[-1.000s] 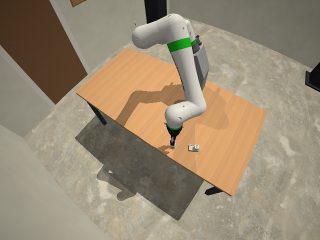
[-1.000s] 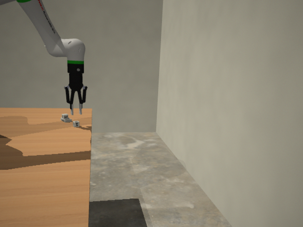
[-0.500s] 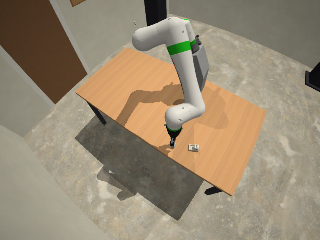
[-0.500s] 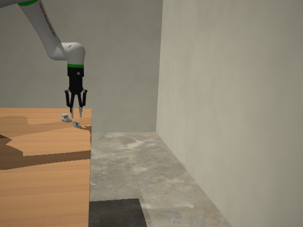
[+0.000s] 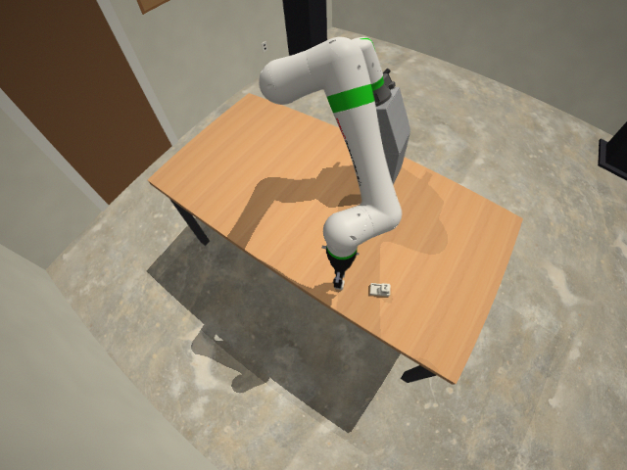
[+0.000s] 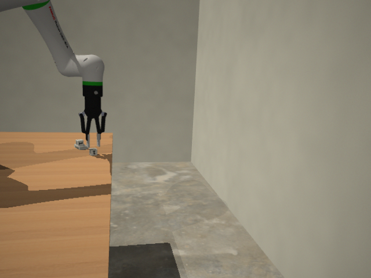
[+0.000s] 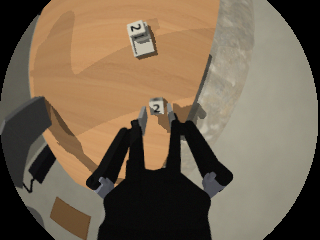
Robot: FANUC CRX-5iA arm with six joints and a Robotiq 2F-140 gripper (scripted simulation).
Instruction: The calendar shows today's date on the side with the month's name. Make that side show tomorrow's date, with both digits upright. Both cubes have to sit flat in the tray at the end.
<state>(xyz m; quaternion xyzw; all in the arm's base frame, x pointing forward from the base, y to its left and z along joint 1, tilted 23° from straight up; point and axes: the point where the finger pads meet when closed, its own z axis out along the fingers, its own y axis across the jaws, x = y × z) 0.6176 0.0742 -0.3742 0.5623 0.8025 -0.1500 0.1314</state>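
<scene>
The white date cube lies 60 mm below my hand. Also, from my hand: calendar tray 150 mm to the left, 70 mm behind, 60 mm below.
</scene>
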